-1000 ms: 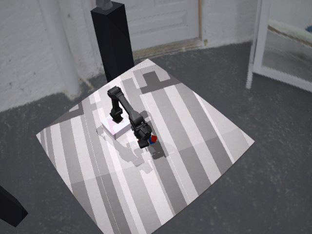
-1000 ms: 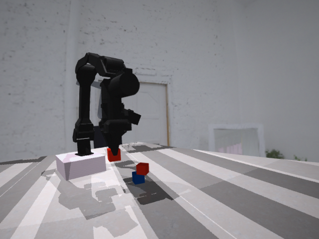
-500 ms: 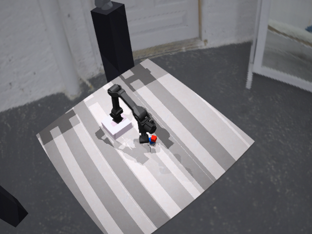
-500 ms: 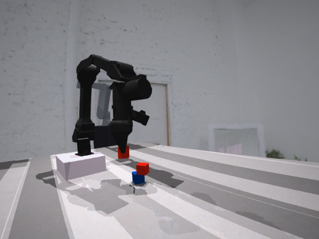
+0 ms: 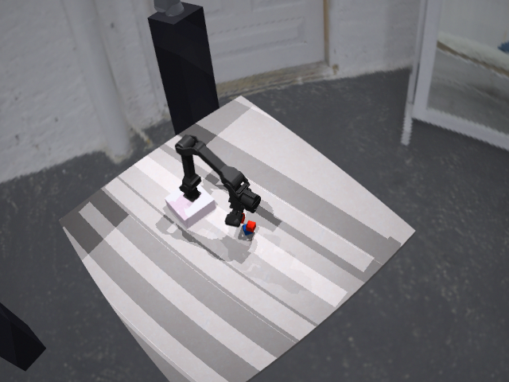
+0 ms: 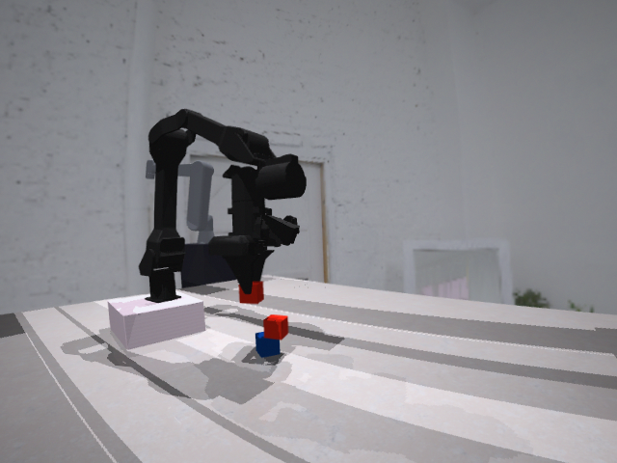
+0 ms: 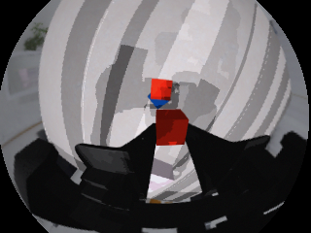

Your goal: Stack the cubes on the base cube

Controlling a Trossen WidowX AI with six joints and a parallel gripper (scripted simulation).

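Right now the blue base cube is 1 cm ahead of my gripper tip, 2 cm to the left of it and 10 cm below it.
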